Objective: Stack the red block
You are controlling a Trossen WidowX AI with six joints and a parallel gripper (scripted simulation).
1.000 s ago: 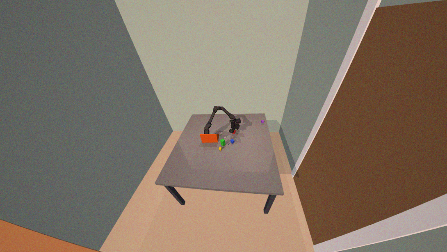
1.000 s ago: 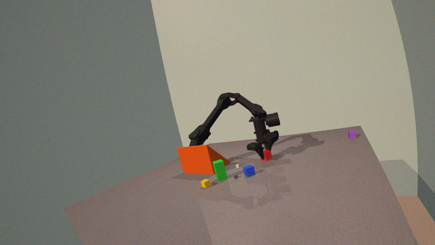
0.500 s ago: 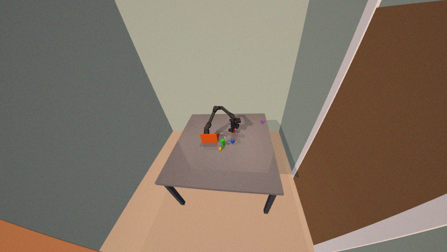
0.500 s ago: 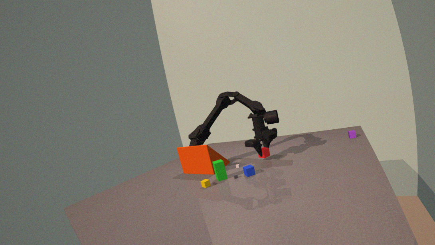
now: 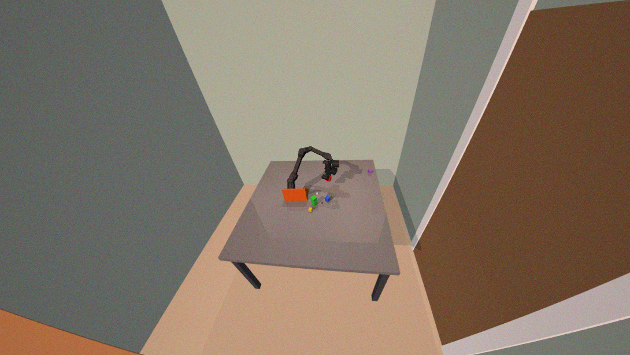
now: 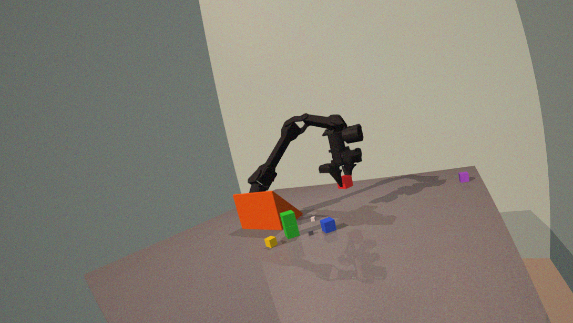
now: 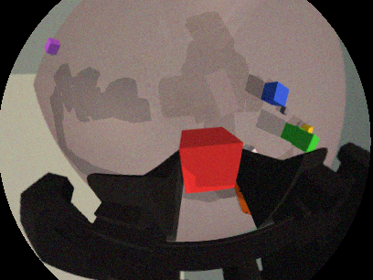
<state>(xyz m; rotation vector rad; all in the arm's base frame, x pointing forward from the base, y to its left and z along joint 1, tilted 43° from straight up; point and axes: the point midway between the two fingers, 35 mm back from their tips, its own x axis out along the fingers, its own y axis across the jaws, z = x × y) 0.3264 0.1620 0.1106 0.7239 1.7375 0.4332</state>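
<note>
Right now my gripper tip is 30 mm past the tiny dark cube, 220 mm to the left of it and 100 mm above it. The rest, counted from my gripper tip: red block 10 mm above; then tiny white cube 100 mm behind, 110 mm to the right, 100 mm below; then blue block 20 mm ahead, 180 mm to the right, 80 mm below.
</note>
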